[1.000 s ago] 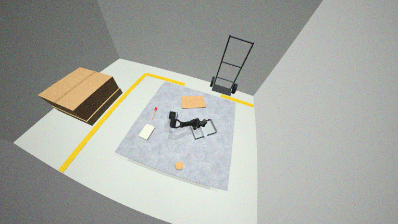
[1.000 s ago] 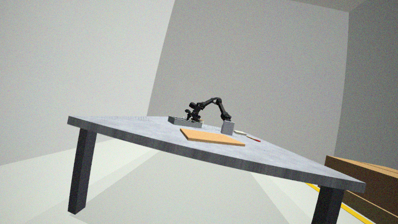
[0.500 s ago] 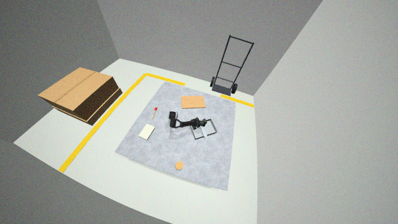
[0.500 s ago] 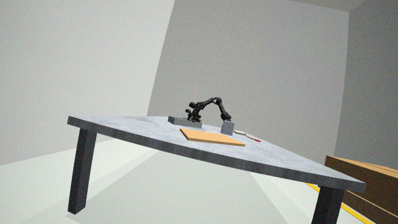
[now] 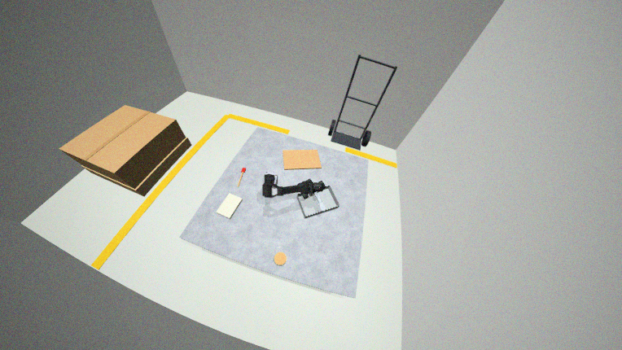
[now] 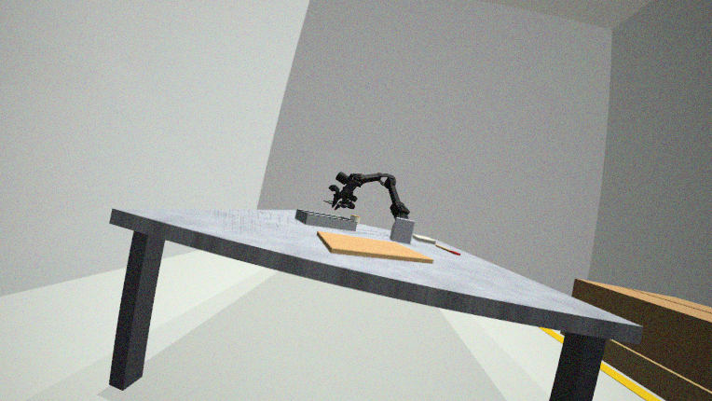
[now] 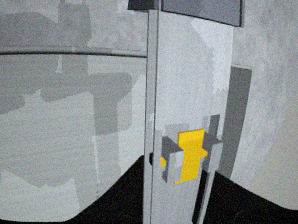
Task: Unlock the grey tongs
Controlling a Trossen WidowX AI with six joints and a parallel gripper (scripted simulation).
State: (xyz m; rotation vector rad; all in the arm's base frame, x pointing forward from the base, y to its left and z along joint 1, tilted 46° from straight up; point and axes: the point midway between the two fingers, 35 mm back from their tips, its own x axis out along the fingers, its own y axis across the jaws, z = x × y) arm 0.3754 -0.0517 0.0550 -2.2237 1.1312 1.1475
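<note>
Right now my gripper tip is 30 mm past the yellow lock piece, 10 mm to the right of it and 30 mm below it. Round my gripper tip: wooden board: 170 mm behind, 410 mm to the left, 90 mm below; red-tipped match: 660 mm behind, 110 mm to the left, 100 mm below; roasting tin: 30 mm ahead, 30 mm to the right, 70 mm below.
</note>
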